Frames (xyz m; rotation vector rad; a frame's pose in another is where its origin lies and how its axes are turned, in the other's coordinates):
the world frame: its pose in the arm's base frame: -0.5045 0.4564 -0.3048 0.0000 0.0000 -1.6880
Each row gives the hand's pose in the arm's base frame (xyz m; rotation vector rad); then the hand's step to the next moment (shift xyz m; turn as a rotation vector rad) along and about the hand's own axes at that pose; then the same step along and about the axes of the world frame.
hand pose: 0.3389 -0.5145 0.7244 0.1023 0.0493 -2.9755
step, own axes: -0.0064 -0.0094 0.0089 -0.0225 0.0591 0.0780
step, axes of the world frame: -0.0104 0.0030 0.0096 0.0541 0.0333 0.0778
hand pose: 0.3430 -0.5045 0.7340 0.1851 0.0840 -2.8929
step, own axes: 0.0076 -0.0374 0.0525 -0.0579 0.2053 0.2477
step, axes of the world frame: -0.0278 -0.0260 0.0525 0.1930 0.0994 0.2444
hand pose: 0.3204 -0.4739 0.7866 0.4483 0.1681 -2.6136
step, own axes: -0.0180 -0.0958 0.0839 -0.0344 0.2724 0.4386
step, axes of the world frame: -0.0686 -0.0631 0.0886 0.3037 0.0706 0.4130
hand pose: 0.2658 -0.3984 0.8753 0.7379 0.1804 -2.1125
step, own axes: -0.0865 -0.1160 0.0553 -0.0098 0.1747 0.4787
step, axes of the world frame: -0.1005 -0.0881 0.0784 0.2884 -0.0366 0.4186
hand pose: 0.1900 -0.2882 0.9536 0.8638 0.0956 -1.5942
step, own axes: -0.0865 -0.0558 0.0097 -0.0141 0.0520 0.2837
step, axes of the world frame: -0.0721 -0.0660 0.0337 0.1573 -0.0695 0.2320
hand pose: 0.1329 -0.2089 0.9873 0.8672 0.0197 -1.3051
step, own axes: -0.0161 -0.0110 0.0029 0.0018 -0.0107 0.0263
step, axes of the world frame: -0.0097 -0.0168 0.0036 0.0186 -0.0181 0.0116
